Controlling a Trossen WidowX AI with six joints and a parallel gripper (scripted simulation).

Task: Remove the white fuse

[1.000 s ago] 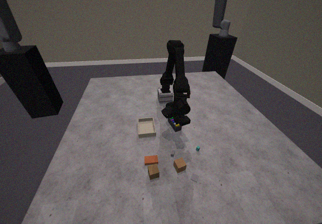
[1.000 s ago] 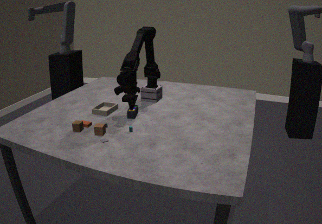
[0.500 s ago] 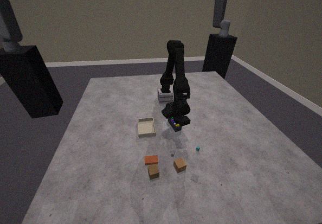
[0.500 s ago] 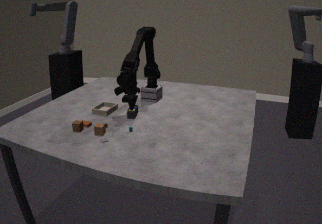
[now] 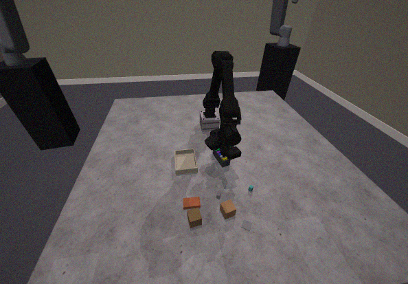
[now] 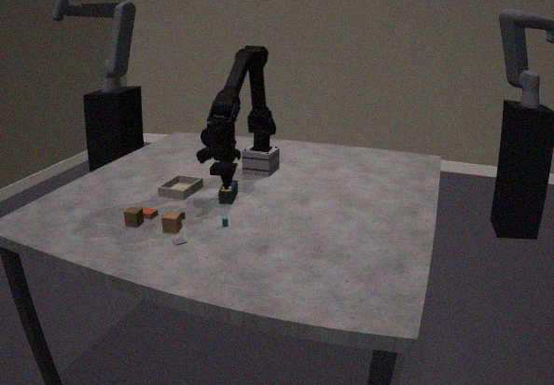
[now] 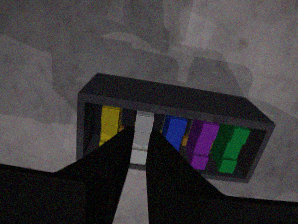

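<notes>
My gripper tip is now 40 mm past the beige tray, 180 mm to the left of it and 30 mm above it. Round my gripper tip: white fuse 10 mm below; teal cube 180 mm ahead, 60 mm to the left, 30 mm below; grey cube 180 mm ahead, 80 mm to the right, 30 mm below.
</notes>
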